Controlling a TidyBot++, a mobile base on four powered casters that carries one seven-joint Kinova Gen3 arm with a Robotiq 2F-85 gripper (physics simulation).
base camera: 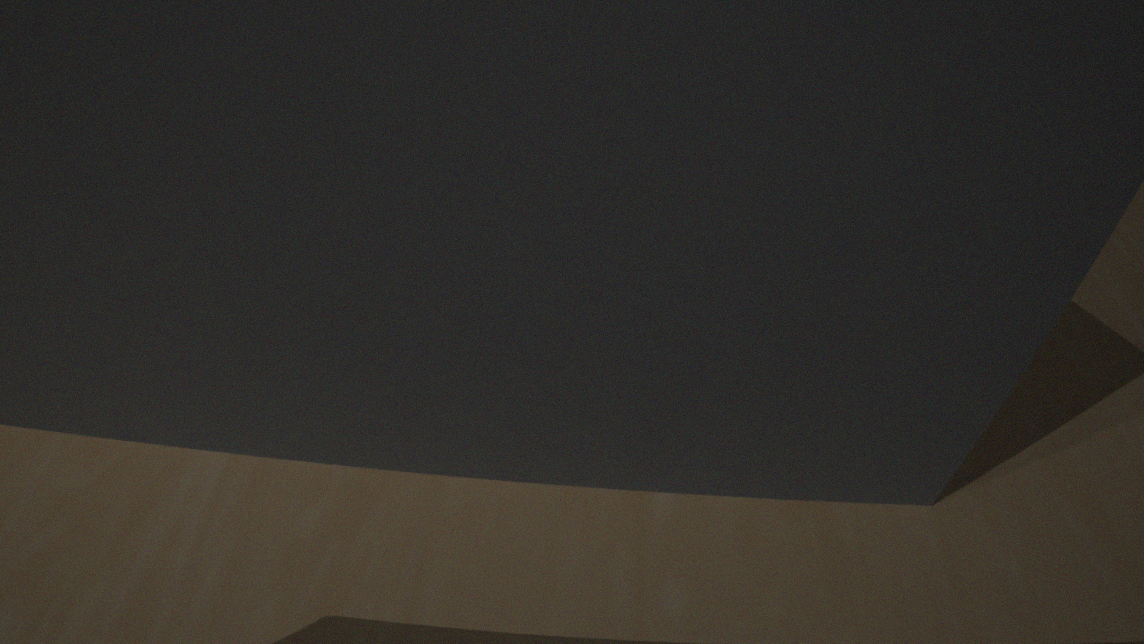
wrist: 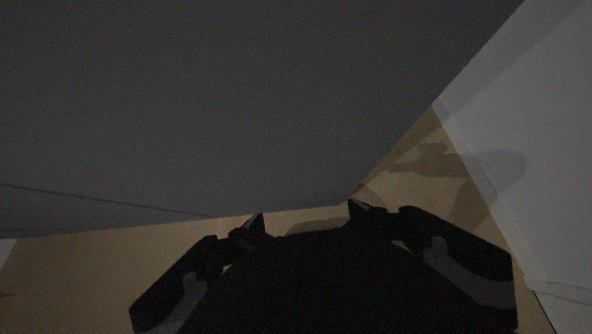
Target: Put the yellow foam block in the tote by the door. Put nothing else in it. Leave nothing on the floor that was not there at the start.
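Frame: origin at the arm's base, x ahead, y left, z up, level; metres.
Seen in the pictures: gripper, fingertip midpoint: [wrist: 306, 215].
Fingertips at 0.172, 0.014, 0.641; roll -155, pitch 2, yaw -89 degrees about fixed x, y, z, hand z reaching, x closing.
A point is followed by its place in that frame, as x, y, z.
My gripper [wrist: 306, 215] @(0.172, 0.014, 0.641) is open in the wrist view, its two dark fingertips wide apart with no object between them. The fingertips show against the wooden floor, near the lower edge of a large dark grey panel. The gripper does not show in the base camera view. The yellow foam block and the tote do not show in either view.
A large dark grey flat-sided body [base camera: 560, 240] @(0.321, 0.016, -0.213) [wrist: 225, 100] @(0.324, 0.096, 0.662) fills much of both views, its corner at the lower right in the base camera view. Wooden floor [base camera: 560, 560] @(0.273, 0.019, -0.396) [wrist: 100, 275] @(0.041, 1.632, -0.396) runs below it. A pale wall [wrist: 545, 150] @(0.388, -1.166, -0.004) with a baseboard stands at the right in the wrist view.
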